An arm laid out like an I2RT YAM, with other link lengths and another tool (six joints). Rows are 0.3 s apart.
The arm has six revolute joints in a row. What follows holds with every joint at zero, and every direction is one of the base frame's. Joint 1 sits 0.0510 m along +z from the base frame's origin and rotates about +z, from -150.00 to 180.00 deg. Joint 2 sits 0.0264 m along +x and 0.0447 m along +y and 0.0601 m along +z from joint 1 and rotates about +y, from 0.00 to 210.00 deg. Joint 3 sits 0.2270 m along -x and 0.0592 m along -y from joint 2 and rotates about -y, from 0.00 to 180.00 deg. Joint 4 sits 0.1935 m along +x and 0.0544 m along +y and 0.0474 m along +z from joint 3 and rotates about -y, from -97.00 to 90.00 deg. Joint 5 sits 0.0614 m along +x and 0.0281 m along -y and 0.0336 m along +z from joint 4 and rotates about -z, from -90.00 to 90.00 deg. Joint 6 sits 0.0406 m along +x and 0.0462 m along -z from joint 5 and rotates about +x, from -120.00 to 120.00 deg. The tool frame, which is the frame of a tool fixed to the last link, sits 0.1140 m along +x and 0.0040 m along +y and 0.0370 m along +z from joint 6; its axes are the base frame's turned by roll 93.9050, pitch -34.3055 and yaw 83.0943 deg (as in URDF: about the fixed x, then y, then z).
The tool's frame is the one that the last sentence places.
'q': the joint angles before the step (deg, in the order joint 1, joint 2, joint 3, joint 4, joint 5, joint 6). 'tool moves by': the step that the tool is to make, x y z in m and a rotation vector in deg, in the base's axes. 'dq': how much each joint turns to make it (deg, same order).
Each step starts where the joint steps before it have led.
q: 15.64 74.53 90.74 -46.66 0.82 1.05
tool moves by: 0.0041 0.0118 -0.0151 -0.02 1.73 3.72
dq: 0.02 1.18 -2.27 1.76 -3.40 -1.54
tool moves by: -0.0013 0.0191 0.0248 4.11 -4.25 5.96
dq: 0.25 0.32 2.10 3.40 -6.35 -0.38
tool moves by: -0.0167 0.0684 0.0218 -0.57 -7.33 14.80
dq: 9.04 2.99 2.48 6.17 -4.01 -5.27
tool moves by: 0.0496 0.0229 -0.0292 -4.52 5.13 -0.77
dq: 0.61 14.69 12.03 -4.16 2.04 -1.17
